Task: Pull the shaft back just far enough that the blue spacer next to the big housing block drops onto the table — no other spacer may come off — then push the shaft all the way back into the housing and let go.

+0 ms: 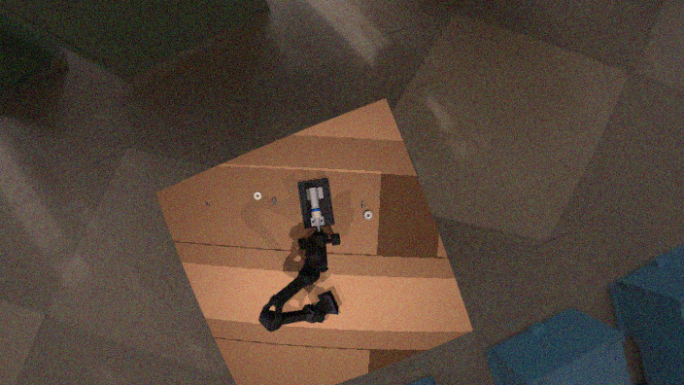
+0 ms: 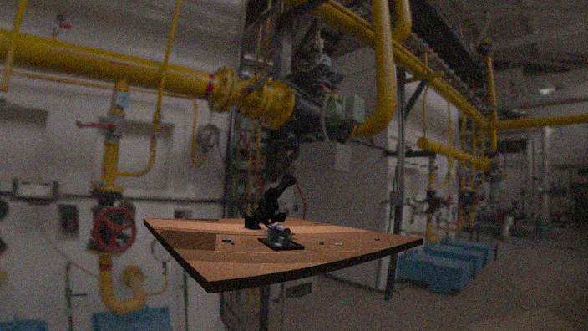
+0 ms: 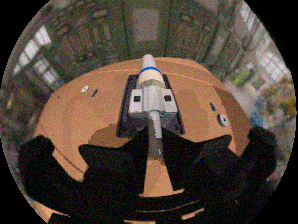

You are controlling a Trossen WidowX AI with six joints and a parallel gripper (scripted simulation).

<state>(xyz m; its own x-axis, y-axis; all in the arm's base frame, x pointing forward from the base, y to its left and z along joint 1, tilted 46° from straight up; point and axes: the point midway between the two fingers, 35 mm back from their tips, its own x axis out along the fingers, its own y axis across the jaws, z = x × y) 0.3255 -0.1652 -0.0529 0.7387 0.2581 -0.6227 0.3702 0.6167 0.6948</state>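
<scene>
Right now my gripper tip is 80 mm short of the blue spacer, 30 mm to the left of it and 20 mm below it. The rest, counted from my gripper tip: grey shaft 30 mm ahead, 10 mm to the right, 20 mm above.
</scene>
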